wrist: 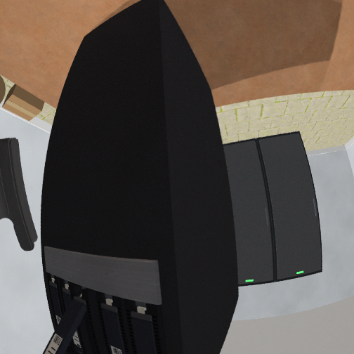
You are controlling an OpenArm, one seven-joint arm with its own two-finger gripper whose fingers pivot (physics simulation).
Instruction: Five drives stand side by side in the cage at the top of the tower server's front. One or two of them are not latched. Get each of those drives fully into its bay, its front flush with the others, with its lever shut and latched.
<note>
In view: a black tower server [135, 168].
</note>
